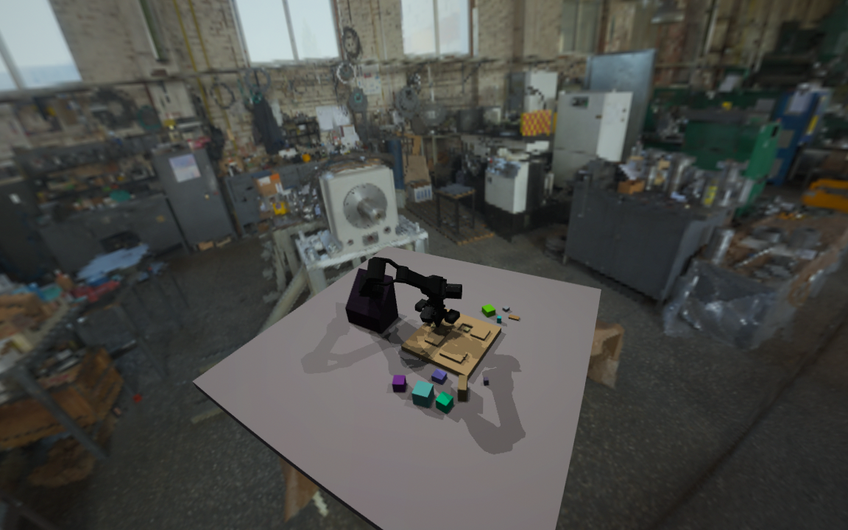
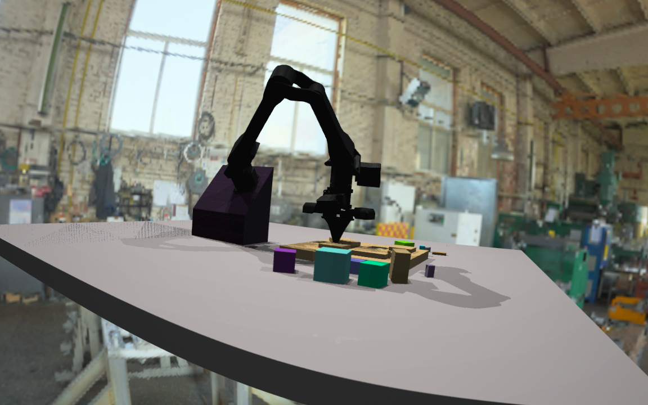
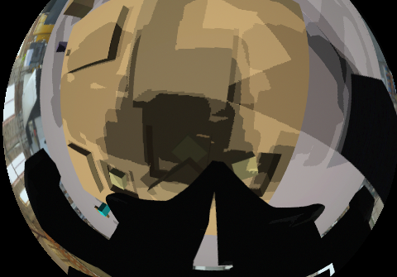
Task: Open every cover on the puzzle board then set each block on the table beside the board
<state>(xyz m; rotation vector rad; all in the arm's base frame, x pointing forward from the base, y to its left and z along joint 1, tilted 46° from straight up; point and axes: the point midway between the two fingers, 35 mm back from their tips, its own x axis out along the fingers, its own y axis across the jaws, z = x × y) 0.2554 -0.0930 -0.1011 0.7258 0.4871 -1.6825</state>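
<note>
My gripper tip is now 80 mm short of the tan puzzle board and 40 mm to the left of it. Also, from my gripper tip: lime block (180 mm to the left, 170 mm ahead, 10 mm below); small teal block (230 mm ahead, 140 mm to the left, 10 mm below); violet block (240 mm to the right, 100 mm ahead, 10 mm below).
</note>
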